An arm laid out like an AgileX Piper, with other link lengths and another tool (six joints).
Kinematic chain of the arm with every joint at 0, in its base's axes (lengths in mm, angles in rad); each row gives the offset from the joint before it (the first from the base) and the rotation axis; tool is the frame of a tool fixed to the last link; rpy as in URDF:
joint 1: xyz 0 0 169.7 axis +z
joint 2: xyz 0 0 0 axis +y
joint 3: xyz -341.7 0 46.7 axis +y
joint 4: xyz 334.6 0 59 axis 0.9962 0 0.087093
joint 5: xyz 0 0 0 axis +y
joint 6: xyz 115.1 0 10.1 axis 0.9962 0 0.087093
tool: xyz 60.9 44 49.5 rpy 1.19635 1.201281 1.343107
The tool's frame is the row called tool.
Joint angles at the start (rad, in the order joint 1, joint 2, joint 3, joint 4, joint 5, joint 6):
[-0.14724, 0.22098, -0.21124, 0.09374, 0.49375, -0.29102]
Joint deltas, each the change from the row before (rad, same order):
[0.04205, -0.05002, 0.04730, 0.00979, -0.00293, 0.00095]
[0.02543, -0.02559, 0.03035, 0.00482, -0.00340, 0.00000]
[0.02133, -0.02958, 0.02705, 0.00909, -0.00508, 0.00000]
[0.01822, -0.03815, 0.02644, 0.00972, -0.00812, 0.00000]
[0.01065, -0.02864, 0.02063, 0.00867, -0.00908, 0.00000]
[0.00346, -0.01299, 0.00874, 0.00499, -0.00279, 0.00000]
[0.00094, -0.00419, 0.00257, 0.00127, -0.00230, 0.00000]
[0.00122, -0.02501, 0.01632, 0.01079, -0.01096, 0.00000]
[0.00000, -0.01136, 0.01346, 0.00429, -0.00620, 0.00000]
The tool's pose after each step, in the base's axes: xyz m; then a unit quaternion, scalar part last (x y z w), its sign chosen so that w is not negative. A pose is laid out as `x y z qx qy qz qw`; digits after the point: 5 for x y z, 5 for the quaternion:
0.18844 0.04099 0.29155 0.06151 0.82585 0.08983 0.55329
0.18501 0.04615 0.28156 0.05240 0.82659 0.09888 0.55156
0.18147 0.05060 0.27446 0.04549 0.82441 0.10854 0.55362
0.17752 0.05433 0.26969 0.03938 0.81866 0.11760 0.56072
0.17505 0.05648 0.26625 0.03643 0.81349 0.12415 0.56701
0.17399 0.05727 0.26482 0.03590 0.81122 0.12725 0.56960
0.17370 0.05744 0.26471 0.03569 0.81003 0.12802 0.57113
0.17224 0.05788 0.26326 0.03708 0.80368 0.13280 0.57887
0.17197 0.05789 0.25967 0.03823 0.80219 0.13446 0.58048

